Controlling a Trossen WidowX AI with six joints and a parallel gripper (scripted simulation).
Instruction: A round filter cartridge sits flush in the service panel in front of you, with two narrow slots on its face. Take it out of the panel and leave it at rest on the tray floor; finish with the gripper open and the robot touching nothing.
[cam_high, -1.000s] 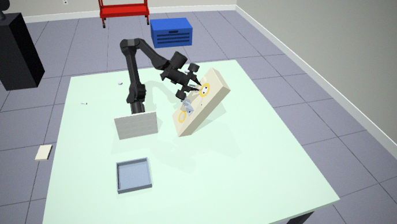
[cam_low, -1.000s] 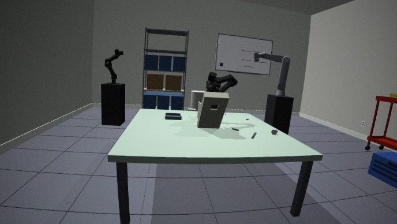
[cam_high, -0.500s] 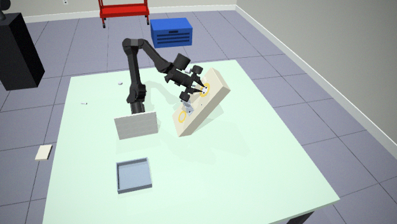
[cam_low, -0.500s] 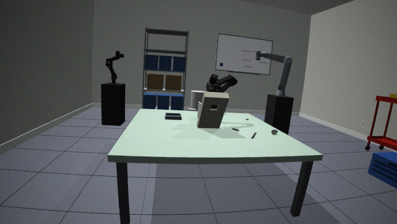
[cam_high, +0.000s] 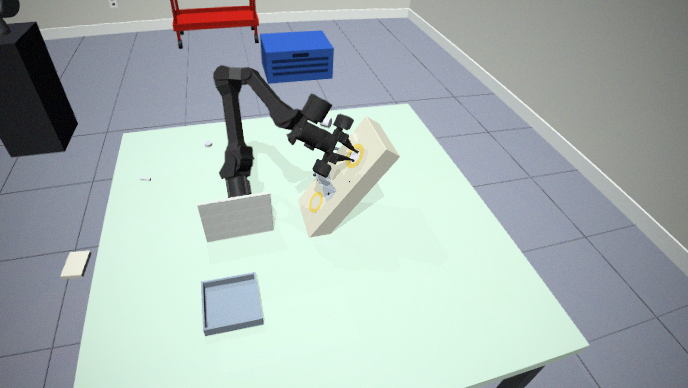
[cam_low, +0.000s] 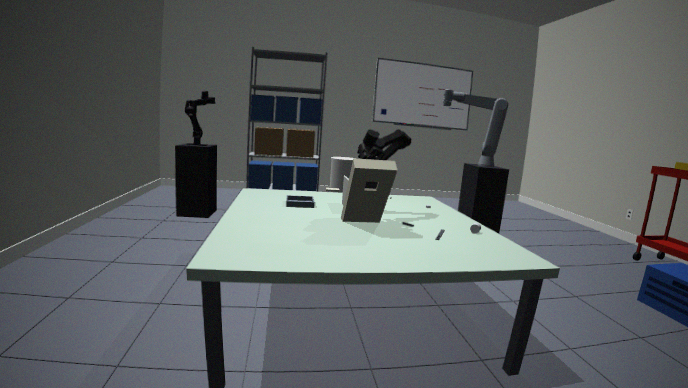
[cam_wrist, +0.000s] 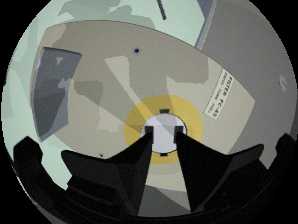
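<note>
The filter cartridge lies 10 mm ahead of my gripper tip and 10 mm below it. From my gripper tip the other things lie so: service panel: 30 mm behind, 80 mm below; tray: 400 mm behind, 300 mm to the right, 220 mm below.
</note>
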